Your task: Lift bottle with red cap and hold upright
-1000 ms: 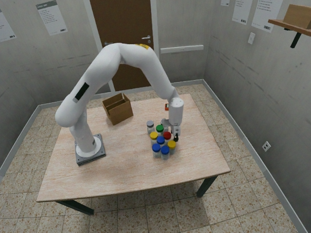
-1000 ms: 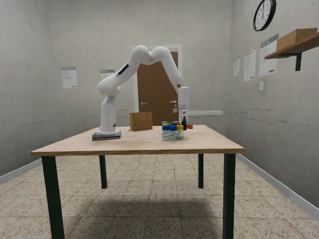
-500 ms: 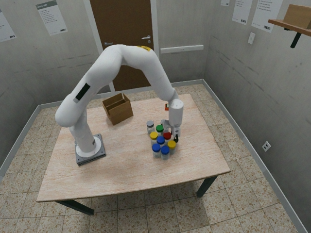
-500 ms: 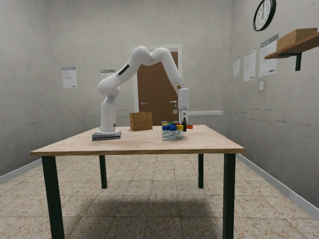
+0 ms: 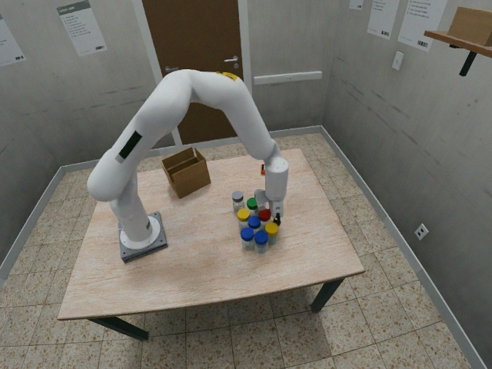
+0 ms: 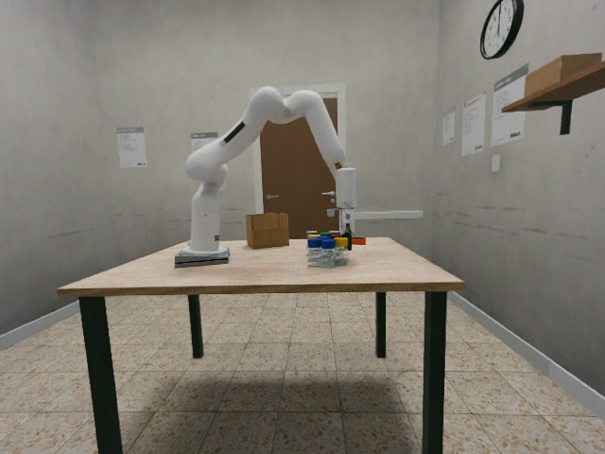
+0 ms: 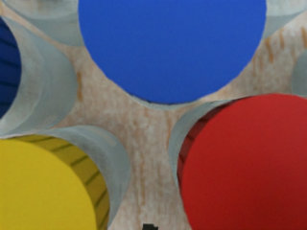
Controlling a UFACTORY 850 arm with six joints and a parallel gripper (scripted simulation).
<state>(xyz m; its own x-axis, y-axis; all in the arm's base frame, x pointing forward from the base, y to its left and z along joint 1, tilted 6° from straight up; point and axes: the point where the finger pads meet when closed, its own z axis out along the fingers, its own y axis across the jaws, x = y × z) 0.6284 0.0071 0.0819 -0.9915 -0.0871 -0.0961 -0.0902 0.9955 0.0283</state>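
My hand is 50 mm past the bottle with red cap and 10 mm above it. The rest, counted from my hand: green-capped bottle: 90 mm behind, 70 mm to the left, 10 mm below; orange device: 370 mm to the left, 50 mm below, 50 mm ahead.
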